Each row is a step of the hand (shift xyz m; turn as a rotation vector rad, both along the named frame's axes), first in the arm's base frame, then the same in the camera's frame.
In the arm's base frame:
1: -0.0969 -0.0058 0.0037 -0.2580 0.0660 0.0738
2: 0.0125 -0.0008 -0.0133 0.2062 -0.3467 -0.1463
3: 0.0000 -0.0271 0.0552 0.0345 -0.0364 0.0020
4: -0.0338 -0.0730 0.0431 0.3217 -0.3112 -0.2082
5: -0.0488 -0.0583 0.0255 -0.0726 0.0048 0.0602
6: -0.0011 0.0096 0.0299 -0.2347 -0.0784 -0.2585
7: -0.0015 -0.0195 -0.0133 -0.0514 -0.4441 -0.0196
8: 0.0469 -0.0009 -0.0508 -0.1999 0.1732 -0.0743
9: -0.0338 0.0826 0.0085 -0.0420 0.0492 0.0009
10: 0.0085 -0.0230 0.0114 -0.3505 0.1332 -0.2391
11: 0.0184 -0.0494 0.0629 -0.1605 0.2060 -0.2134
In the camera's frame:
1: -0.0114 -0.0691 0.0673 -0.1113 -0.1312 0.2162
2: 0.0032 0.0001 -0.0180 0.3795 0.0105 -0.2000
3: 0.0259 0.0337 0.0444 0.0419 0.0222 -0.0166
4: 0.0653 -0.0047 0.0635 0.3657 0.0578 -0.3265
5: 0.0485 -0.0257 0.0585 -0.0183 -0.0122 0.0918
6: -0.0100 0.0204 0.0217 0.0393 -0.3546 -0.0271
7: 0.0191 -0.0124 -0.0064 0.4283 -0.1048 0.0760
8: 0.0098 0.0001 -0.0684 -0.2047 -0.1750 0.0544
9: -0.0874 -0.0090 0.0180 -0.0558 -0.0241 0.0220
10: 0.0240 0.0111 0.0058 -0.1896 -0.4006 0.0365
11: 0.0510 0.0496 0.0408 -0.2282 -0.2355 -0.0789

